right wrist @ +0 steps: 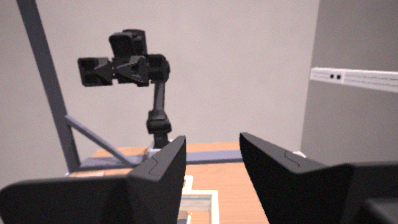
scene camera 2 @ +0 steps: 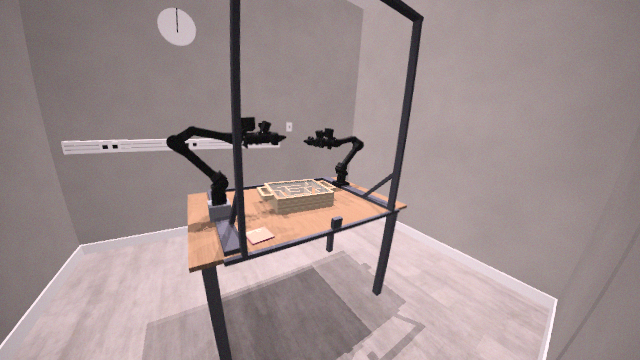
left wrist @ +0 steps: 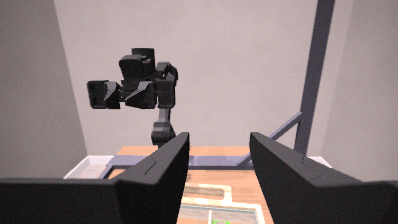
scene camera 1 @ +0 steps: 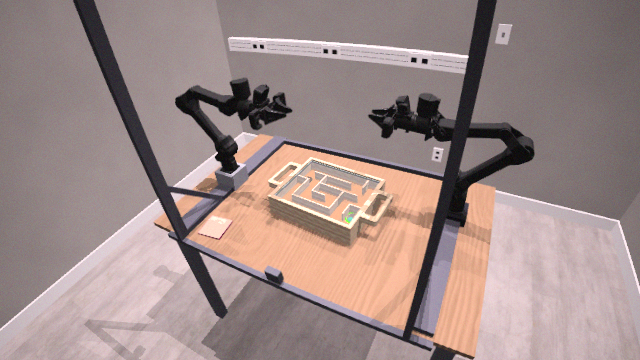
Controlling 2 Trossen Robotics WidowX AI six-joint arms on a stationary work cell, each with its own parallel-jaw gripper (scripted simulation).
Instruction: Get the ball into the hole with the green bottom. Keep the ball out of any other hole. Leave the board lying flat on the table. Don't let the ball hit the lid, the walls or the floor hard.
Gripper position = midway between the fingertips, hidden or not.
In view: the left gripper point(scene camera 1: 289, 112), the right gripper point(scene camera 1: 370, 113) and a wooden maze board point(scene camera 1: 333, 200).
The left gripper shows as well in the right wrist view point(right wrist: 106, 71) and in the left wrist view point(left wrist: 219, 139). The right gripper is seen too in the right wrist view point(right wrist: 212, 140) and in the left wrist view point(left wrist: 115, 102).
